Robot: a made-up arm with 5 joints.
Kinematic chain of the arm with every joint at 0, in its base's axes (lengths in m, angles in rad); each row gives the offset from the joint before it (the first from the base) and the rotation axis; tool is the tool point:
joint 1: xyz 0 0 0.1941 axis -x
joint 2: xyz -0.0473 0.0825 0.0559 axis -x
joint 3: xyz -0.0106 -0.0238 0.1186 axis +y
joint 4: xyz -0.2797 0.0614 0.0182 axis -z
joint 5: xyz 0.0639 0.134 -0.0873 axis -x
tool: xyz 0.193 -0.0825 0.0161
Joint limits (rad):
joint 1: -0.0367..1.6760
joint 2: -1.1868..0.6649
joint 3: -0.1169..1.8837
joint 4: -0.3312..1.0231
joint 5: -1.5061..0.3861
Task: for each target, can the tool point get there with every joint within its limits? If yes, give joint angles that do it. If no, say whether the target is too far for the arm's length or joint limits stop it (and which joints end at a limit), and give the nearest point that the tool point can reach.
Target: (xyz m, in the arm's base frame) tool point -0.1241 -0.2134 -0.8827
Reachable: no: too far | nearest point -0.1784 0.0569 -0.2206 | short by 0.717 m
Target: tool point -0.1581 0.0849 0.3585
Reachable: yes | joints 0.1721 -0.6666 1.3259 0.1524 -0.5555
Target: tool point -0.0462 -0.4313 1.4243
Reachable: no: too far | nearest point -0.1784 -0.0505 0.5526 | short by 0.960 m
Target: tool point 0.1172 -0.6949 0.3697
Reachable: no: joint limits stop it (at a limit: joint 1, joint 3, joint 4) | nearest point -0.0829 -0.1980 0.2949 | short by 0.541 m
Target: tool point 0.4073 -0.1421 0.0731
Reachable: no: joint limits stop it (at a limit: joint 1, joint 2, joint 3, joint 5) | nearest point -0.0433 -0.0333 0.0681 | short by 0.464 m
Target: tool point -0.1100 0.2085 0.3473
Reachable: yes | joints 0.3139 -0.5746 0.3809 -0.1996 0.1124
